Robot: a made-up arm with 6 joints. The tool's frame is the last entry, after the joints.
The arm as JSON. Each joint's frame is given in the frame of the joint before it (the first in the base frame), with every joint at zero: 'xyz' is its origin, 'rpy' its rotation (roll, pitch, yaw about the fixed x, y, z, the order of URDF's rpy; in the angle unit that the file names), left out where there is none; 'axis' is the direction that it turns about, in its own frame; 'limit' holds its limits. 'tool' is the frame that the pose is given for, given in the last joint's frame.
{
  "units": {
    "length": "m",
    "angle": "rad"
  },
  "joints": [
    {
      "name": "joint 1",
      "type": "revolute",
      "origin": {
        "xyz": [
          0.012,
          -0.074,
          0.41
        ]
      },
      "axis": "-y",
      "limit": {
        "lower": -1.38,
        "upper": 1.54
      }
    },
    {
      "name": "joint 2",
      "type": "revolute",
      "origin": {
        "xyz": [
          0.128,
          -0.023,
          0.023
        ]
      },
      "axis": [
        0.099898,
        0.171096,
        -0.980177
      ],
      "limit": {
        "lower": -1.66,
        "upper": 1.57
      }
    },
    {
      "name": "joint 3",
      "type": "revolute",
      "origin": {
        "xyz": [
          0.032,
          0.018,
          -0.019
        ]
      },
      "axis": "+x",
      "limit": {
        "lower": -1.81,
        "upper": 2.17
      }
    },
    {
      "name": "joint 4",
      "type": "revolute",
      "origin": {
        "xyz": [
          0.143,
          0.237,
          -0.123
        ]
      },
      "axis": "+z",
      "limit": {
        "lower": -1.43,
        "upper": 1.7
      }
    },
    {
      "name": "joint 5",
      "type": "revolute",
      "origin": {
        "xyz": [
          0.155,
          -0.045,
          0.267
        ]
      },
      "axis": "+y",
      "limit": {
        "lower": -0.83,
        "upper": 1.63
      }
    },
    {
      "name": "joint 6",
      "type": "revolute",
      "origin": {
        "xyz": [
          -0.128,
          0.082,
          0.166
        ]
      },
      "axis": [
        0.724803,
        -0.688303,
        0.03
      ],
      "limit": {
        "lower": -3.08,
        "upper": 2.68
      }
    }
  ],
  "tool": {
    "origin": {
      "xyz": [
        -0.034,
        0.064,
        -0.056
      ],
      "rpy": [
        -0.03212,
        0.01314,
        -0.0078
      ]
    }
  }
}
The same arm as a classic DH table. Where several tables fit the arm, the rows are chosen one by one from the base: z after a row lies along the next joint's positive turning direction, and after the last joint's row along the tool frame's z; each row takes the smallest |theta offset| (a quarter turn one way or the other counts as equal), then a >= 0, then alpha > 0; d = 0 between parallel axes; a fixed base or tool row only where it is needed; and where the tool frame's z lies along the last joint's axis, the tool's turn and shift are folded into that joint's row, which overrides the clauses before.
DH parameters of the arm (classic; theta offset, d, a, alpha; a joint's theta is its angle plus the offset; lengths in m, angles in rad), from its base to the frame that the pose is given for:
base (fixed): 0 0.41 0.012 1.5708
joint 1: 0.1016 0.0953 0.1297 1.7427
joint 2: -1.5534 0.0119 0.0145 -1.4707
joint 3: -0.1728 0.1728 0.237 -1.5708
joint 4: -1.5708 0.144 0.155 -1.5708
joint 5: 1.5294 -0.0778 -0.1712 2.3299
joint 6: 1.5099 -0.2363 0.0247 -1.5531
tool (fixed): -0.818 -0.0531 0 0
Joint limits (rad, base to tool): -1.38..1.54 -1.66..1.57 -1.81..2.17 -1.43..1.7 -0.83..1.63 -3.08..2.68

